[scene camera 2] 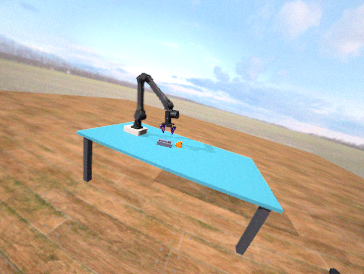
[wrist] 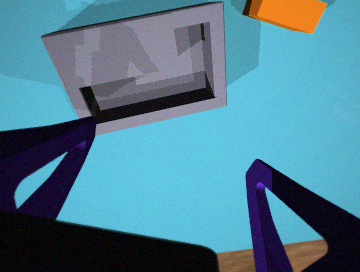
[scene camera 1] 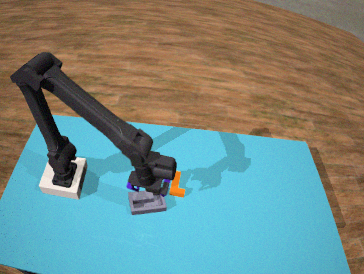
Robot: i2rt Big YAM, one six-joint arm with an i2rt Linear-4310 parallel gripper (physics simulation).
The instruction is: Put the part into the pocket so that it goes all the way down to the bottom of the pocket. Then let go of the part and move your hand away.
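Frame: origin at the arm's base, x ahead, y left, z up, level; millimetres.
Seen in the pictures: gripper, fingertip midpoint: (scene camera 2: 167, 133) (wrist: 178, 147) (scene camera 1: 151, 193); arm's base at its link origin: (scene camera 2: 137, 127) (scene camera 1: 65, 174).
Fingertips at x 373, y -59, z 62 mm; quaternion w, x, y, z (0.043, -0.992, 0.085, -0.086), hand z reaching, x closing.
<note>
Offsets run from my fingertips to a thing's top centre. "pt": to the spot under its first point. Level surfaces: height alone.
The orange L-shaped part {111 mm ahead, 125 mm left, 89 mm down} (scene camera 1: 175, 190) (scene camera 2: 179, 144) lies on the table just right of the grey block in scene camera 1; in the wrist view one end of the part {pt 105 mm ahead, 79 mm left, 88 mm down} (wrist: 290, 14) shows at the top right. The grey block {14 mm back, 17 mm left, 82 mm down} (scene camera 1: 150, 210) (scene camera 2: 164, 143) (wrist: 219, 60) has an L-shaped pocket with no part in it. My gripper (scene camera 1: 149, 186) (scene camera 2: 168, 133) (wrist: 178, 147) is open and empty, above the table and close behind the block in scene camera 1. In the wrist view the left fingertip overlaps the block's near left corner. The arm partly hides the fingers in scene camera 1.
The blue table {119 mm down} (scene camera 1: 250, 215) (scene camera 2: 210, 170) carries the arm's white base (scene camera 1: 60, 192) (scene camera 2: 135, 131), left of the block. The arm reaches over from the base, and its shadows fall across the table behind the block and the part.
</note>
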